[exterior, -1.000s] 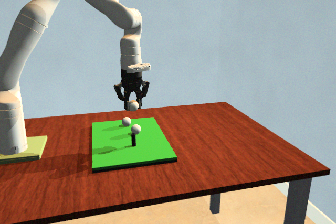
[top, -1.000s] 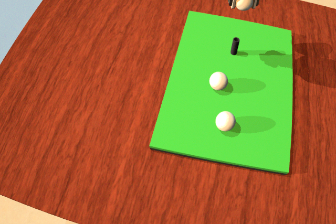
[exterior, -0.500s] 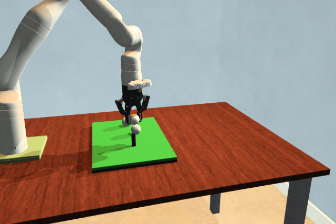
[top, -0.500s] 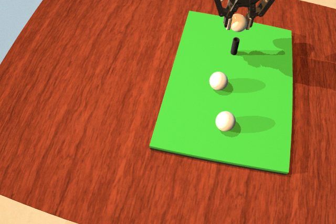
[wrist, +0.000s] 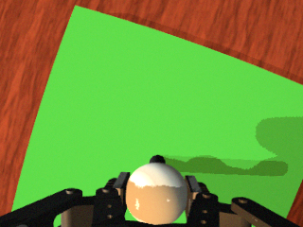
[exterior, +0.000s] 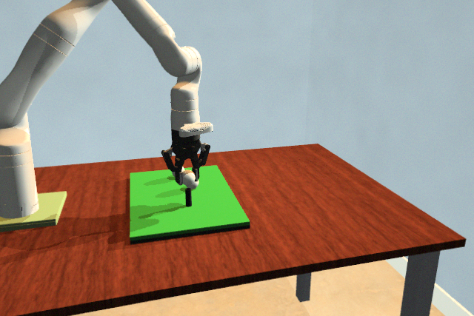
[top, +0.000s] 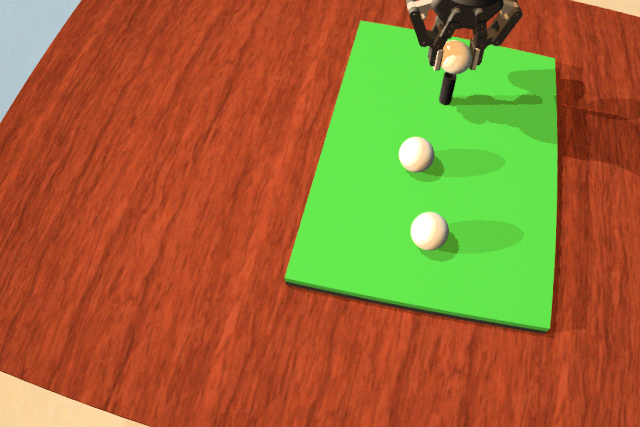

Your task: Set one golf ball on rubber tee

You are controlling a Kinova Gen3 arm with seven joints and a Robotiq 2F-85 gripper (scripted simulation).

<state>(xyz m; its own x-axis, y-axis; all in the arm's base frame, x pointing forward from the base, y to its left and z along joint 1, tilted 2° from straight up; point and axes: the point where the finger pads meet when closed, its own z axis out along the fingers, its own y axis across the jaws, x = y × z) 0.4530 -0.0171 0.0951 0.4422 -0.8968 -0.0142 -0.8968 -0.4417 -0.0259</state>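
Right now my hand is 10 mm past the green mat, 40 mm to the right of it and 90 mm above it.
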